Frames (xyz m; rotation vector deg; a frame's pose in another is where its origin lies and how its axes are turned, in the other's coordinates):
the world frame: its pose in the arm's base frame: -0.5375 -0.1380 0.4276 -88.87 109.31 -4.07
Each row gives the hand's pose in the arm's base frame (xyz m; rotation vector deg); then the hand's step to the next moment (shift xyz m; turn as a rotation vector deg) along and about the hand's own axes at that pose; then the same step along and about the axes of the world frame.
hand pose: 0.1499 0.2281 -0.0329 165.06 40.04 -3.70
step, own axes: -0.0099 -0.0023 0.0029 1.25 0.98 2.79
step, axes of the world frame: 0.0044 0.0086 -0.0043 1.83 -0.38 2.61
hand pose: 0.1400 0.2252 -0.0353 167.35 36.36 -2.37
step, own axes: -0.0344 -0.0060 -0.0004 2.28 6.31 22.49
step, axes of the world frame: 0.0093 0.0255 -0.0219 16.73 2.89 16.20
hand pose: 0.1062 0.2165 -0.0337 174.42 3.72 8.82
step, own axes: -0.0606 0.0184 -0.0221 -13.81 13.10 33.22
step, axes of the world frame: 0.0133 0.0393 -0.0527 30.56 17.92 14.51
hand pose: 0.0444 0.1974 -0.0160 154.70 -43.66 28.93
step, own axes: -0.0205 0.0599 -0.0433 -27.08 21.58 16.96
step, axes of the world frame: 0.0068 0.0260 -0.0719 22.68 31.11 -2.11
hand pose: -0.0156 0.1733 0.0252 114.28 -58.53 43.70
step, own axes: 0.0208 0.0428 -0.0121 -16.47 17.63 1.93
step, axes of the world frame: -0.0017 0.0029 -0.0490 6.81 22.19 -6.86
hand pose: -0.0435 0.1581 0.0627 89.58 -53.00 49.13
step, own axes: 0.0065 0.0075 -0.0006 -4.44 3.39 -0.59
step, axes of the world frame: -0.0029 -0.0010 -0.0095 0.82 5.54 -0.49
